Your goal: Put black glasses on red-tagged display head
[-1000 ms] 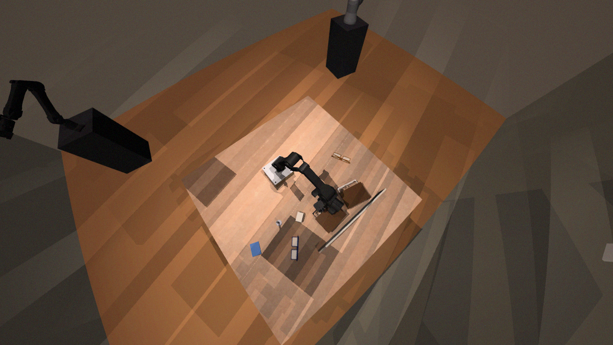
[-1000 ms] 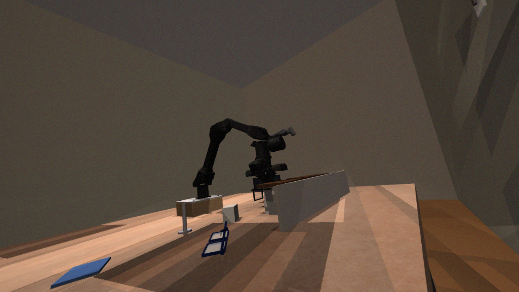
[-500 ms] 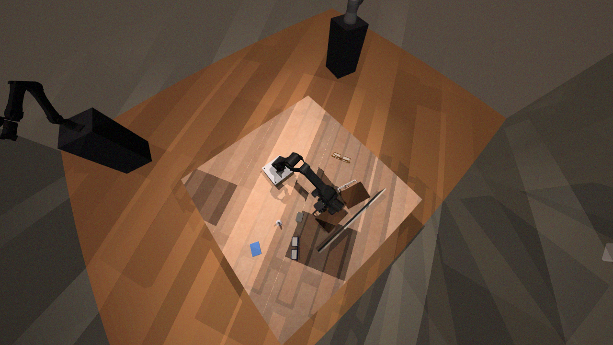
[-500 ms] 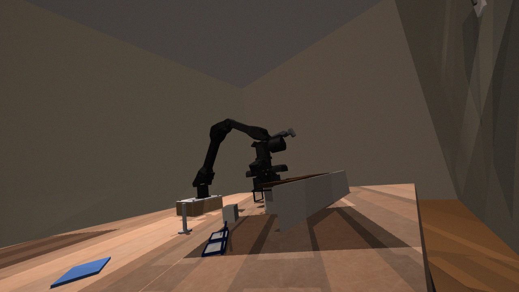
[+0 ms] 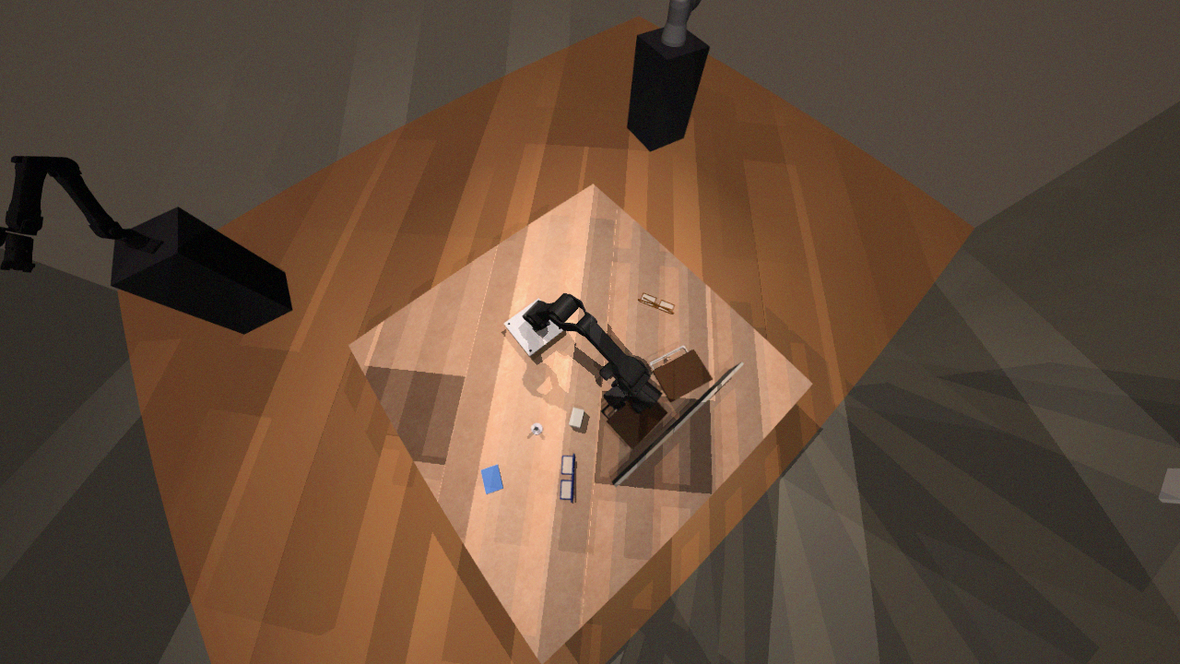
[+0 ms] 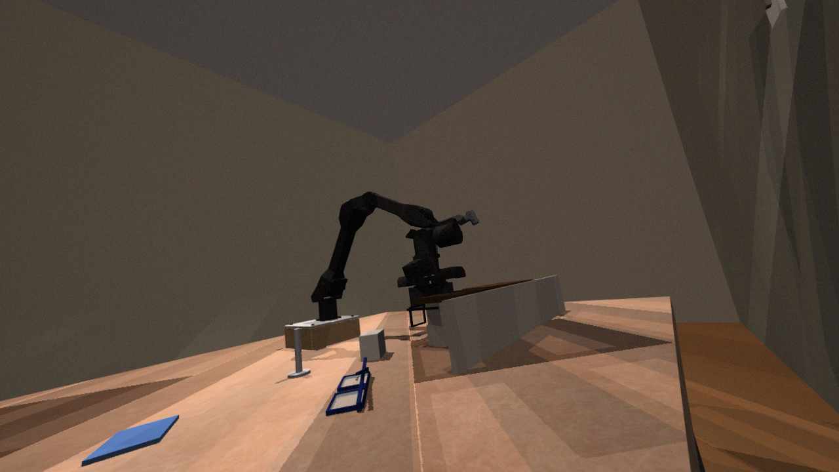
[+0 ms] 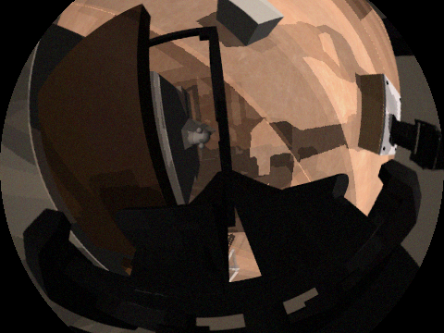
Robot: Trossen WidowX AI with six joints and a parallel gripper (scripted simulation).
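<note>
Now: the grey display head 7 cm ahead of my gripper tip, 2 cm to the right of it and 1 cm below it. The rest, counted from my gripper tip: grey post (5 cm behind, 32 cm to the right, 4 cm below); then white cube (1 cm behind, 18 cm to the right, 4 cm below); then long grey panel (19 cm ahead, 11 cm to the left, 1 cm below).
</note>
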